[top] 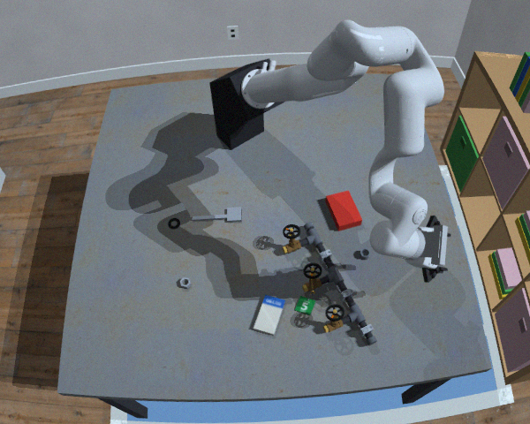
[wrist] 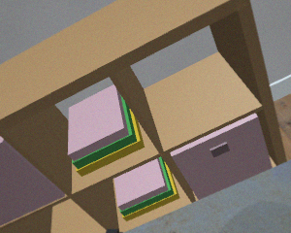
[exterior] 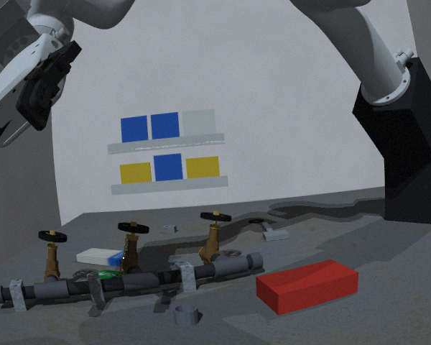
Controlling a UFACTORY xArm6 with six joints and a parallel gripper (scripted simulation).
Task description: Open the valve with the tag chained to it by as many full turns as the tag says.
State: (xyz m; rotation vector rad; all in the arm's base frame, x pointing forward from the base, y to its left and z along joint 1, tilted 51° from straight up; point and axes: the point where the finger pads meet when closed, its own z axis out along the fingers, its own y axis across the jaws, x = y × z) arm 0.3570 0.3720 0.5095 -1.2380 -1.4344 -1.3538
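My hand is 12 cm short of the green tag, 34 cm to the left of it and 23 cm above it. Round my hand: notepad (19 cm ahead, 43 cm to the right, 22 cm below); then grey flat tool (10 cm behind, 66 cm to the right, 23 cm below); then red block (21 cm behind, 29 cm to the right, 22 cm below).
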